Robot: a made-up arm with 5 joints.
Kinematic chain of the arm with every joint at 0, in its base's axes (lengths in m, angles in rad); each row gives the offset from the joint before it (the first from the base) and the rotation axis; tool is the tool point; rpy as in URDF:
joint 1: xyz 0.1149 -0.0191 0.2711 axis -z
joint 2: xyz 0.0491 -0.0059 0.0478 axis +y
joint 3: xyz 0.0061 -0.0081 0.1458 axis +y
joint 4: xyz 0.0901 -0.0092 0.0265 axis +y
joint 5: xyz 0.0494 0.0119 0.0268 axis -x
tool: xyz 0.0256 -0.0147 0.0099 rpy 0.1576 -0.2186 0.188
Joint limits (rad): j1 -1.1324..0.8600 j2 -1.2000..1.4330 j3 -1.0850..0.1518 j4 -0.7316..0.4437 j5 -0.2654..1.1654
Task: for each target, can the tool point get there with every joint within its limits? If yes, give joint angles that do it. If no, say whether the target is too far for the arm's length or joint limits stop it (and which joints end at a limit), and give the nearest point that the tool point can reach.
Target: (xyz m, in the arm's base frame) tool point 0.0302 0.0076 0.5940
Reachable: yes | joints 0.5914 -0.8270 -0.4547 -0.2035 0.0915
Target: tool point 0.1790 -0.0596 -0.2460
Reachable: no: too far | nearest point 0.3063 -0.1400 0.1555 | short by 0.429 m
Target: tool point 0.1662 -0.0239 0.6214
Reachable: yes | joints -0.1647 -0.2676 -0.3880 -0.6342 0.8762
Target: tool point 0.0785 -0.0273 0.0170
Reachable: no: joint limits stop it (at a limit: joint 1, joint 2, joint 3, joint 4, joint 5) | nearest point 0.2343 -0.2008 0.1608 | short by 0.274 m
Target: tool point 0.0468 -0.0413 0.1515
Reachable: no: joint limits stop it (at a limit: joint 1, joint 2, joint 3, joint 4, joint 5) | nearest point 0.2343 -0.2008 0.1608 | short by 0.246 m
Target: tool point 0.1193 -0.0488 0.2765
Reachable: no: joint limits stop it (at a limit: joint 1, joint 2, joint 3, joint 4, joint 5) | nearest point 0.2343 -0.2008 0.1608 | short by 0.223 m
